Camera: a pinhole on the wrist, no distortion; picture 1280 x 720 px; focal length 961.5 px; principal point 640.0 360.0 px. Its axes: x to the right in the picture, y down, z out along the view. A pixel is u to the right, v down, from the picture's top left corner.
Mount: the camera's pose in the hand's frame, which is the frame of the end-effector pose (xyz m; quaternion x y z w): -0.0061 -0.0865 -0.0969 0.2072 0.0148 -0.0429 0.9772
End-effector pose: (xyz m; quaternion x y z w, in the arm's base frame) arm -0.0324 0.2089 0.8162 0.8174 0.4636 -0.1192 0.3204
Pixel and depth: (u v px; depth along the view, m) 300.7 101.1 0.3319
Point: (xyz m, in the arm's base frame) -0.3282 0.1179 0.6227
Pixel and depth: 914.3 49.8 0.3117
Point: -0.2361 0.2842 0.5399
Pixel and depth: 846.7 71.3 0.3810
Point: -0.2677 0.2569 0.4825
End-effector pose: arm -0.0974 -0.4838 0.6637 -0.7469 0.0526 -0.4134 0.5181
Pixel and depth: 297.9 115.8 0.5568
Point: -0.1388 0.0835 0.8496
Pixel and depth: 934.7 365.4 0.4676
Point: 0.1138 -0.1881 0.9375
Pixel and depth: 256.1 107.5 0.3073
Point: -0.1744 -0.1761 0.7953
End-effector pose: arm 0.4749 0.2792 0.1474 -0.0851 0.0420 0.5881 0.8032
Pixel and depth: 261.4 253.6 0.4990
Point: 0.7109 0.0597 0.5491
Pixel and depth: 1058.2 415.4 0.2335
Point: 0.6697 0.3417 0.2613
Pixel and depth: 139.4 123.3 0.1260
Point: 0.6055 0.1653 0.1823
